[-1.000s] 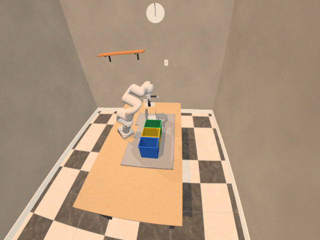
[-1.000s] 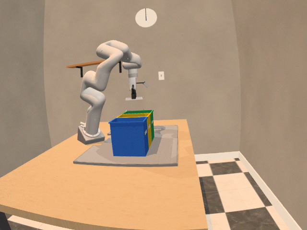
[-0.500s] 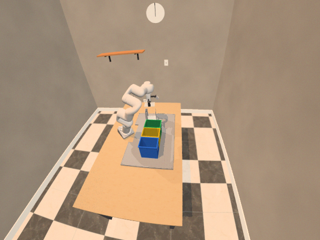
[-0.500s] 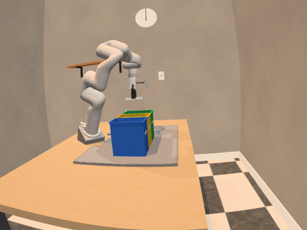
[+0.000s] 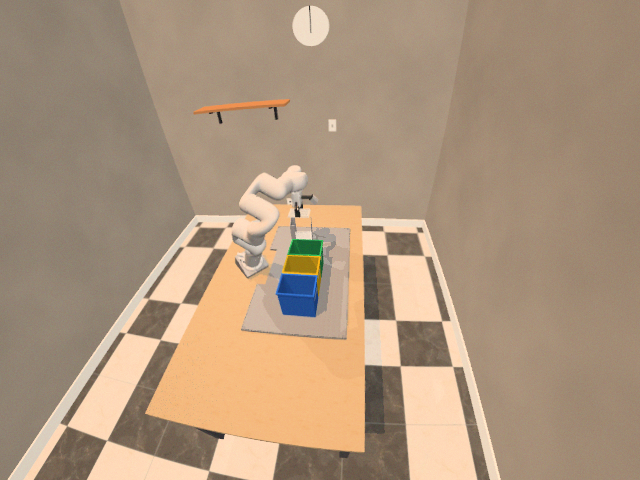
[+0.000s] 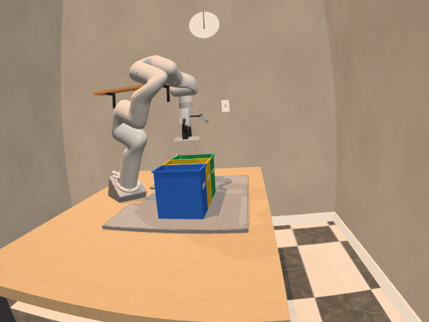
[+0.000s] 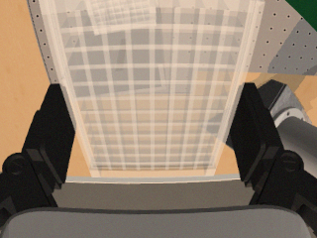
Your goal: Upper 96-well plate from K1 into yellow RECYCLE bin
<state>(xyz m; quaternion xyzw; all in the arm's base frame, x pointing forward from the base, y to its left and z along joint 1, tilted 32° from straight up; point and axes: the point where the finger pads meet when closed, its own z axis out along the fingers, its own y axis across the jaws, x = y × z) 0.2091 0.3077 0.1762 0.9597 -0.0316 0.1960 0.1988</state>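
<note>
The yellow bin lies 2 cm ahead of my hand, 38 cm to the right of it and 17 cm below it.
</note>
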